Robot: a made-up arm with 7 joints. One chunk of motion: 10 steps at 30 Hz.
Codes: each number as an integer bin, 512 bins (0 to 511) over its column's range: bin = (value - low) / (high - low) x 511, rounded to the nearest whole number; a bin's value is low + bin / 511 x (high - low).
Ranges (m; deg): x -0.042..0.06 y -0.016..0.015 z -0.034..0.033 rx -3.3..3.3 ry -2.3..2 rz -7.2..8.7
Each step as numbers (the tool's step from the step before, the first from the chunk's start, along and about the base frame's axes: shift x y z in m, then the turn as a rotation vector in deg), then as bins.
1 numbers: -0.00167 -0.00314 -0.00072 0.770 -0.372 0.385
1 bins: 202 212 254 315 229 244
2 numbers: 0.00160 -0.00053 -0.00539 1.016 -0.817 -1.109
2 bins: 218 255 218 334 176 196
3 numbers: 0.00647 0.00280 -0.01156 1.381 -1.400 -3.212
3 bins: 243 310 171 362 107 128
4 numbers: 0.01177 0.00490 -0.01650 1.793 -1.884 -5.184
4 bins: 269 345 133 394 49 65
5 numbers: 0.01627 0.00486 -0.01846 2.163 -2.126 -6.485
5 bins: 292 344 119 423 21 23
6 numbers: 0.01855 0.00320 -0.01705 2.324 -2.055 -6.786
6 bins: 303 316 129 435 29 13
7 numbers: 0.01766 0.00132 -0.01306 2.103 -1.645 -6.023
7 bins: 299 286 160 418 78 38
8 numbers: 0.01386 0.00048 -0.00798 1.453 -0.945 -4.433
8 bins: 280 272 198 368 161 89
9 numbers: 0.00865 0.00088 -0.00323 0.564 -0.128 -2.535
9 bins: 254 278 235 299 258 150
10 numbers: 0.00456 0.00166 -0.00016 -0.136 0.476 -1.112
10 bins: 233 291 258 245 330 196
